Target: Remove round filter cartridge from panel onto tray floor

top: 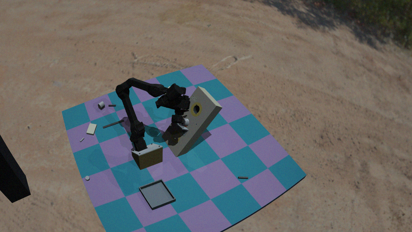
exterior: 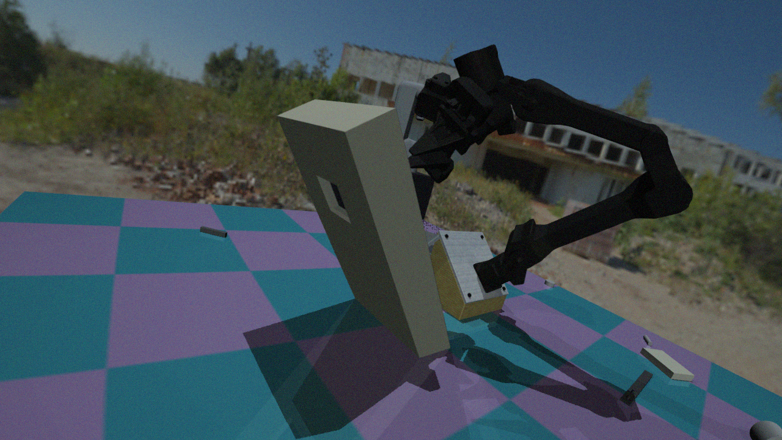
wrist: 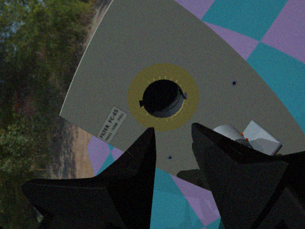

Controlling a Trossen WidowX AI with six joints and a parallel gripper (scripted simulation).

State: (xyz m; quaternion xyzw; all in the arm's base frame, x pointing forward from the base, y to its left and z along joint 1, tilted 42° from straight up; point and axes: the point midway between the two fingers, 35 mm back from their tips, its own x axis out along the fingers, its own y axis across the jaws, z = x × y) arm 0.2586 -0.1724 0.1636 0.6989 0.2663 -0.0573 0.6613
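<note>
Now: gripper tip 10 cm above the round grey filter cartridge and 2 cm past it. From my gripper tip the other things lie so: tan service panel: 12 cm below, 2 cm ahead; then grey tray: 38 cm behind, 26 cm below, 25 cm to the right.
</note>
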